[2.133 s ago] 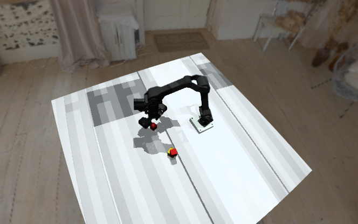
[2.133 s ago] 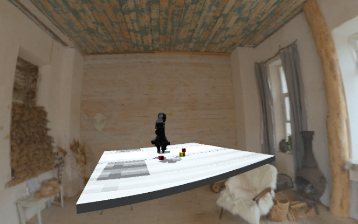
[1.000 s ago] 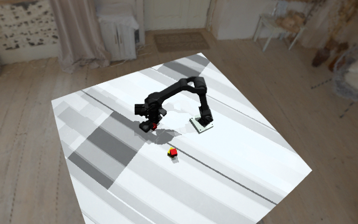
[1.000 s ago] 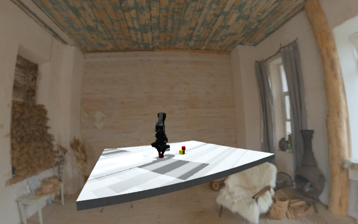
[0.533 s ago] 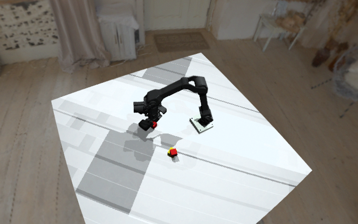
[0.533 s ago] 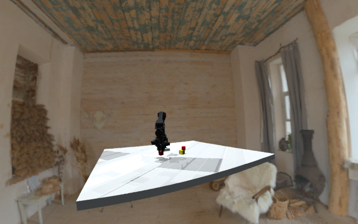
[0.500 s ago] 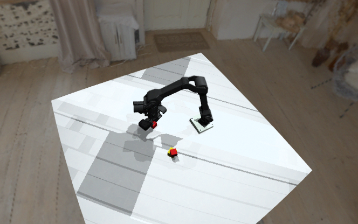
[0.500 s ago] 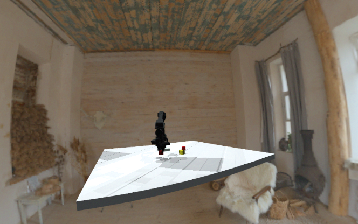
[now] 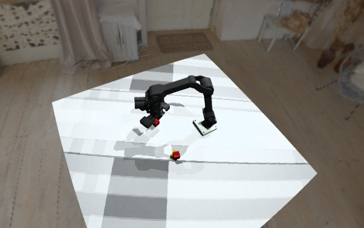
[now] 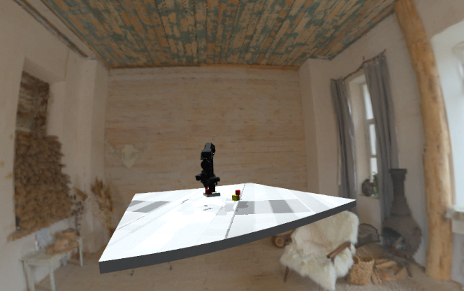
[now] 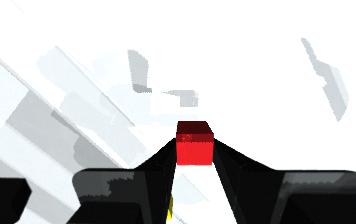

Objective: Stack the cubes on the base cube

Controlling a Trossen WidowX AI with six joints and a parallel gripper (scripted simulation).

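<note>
The yellow base cube lies 30 mm ahead of my gripper tip, 210 mm to the left of it and 70 mm below it.
</note>
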